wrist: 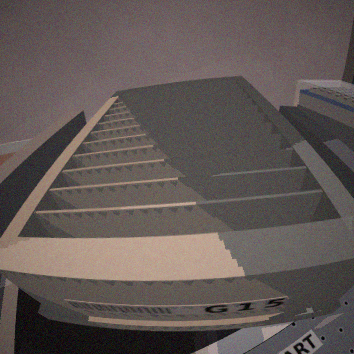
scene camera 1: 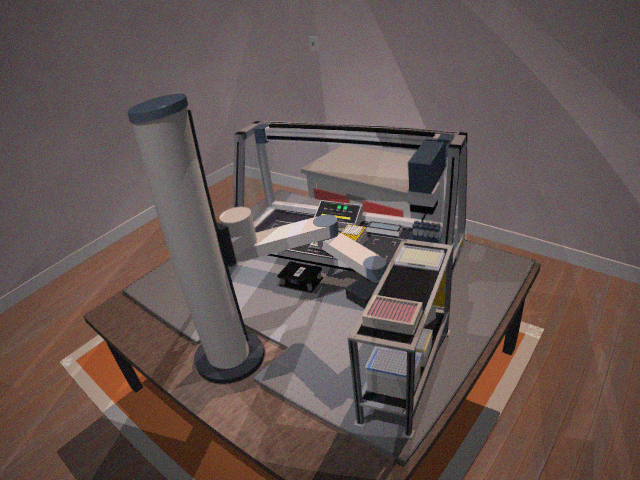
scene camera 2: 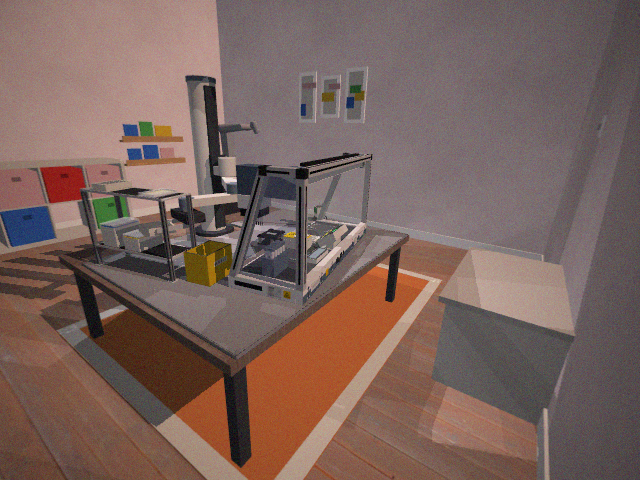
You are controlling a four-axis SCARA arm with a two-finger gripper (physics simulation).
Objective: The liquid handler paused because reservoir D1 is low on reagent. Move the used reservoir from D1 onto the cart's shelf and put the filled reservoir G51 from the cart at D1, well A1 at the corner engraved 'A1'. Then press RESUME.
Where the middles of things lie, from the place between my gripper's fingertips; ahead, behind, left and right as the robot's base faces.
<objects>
The yellowish plate (scene camera 1: 409,256) is 6 cm ahead of my hand, 2 cm to the left of it and 16 cm above it. Also, from my hand: yellow bin (scene camera 2: 205,264) (24 cm ahead, 10 cm to the left, 13 cm below).
</objects>
